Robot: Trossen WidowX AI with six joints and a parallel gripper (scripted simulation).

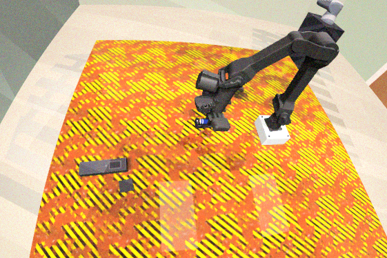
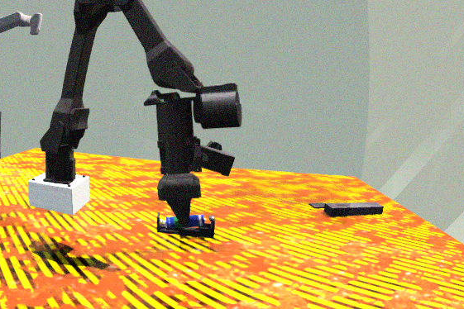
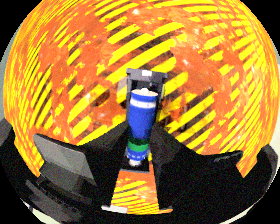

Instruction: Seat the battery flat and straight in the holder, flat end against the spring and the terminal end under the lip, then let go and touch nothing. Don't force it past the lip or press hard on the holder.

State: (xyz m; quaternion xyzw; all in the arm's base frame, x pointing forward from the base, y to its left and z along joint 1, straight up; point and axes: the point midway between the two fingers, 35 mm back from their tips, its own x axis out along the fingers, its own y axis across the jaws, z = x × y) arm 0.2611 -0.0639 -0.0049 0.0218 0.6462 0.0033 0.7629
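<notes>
Right now my gripper tip is 10 mm below the battery. From my gripper tip the other things lie so: dark square plate 320 mm ahead, 200 mm to the left, 10 mm below.
</notes>
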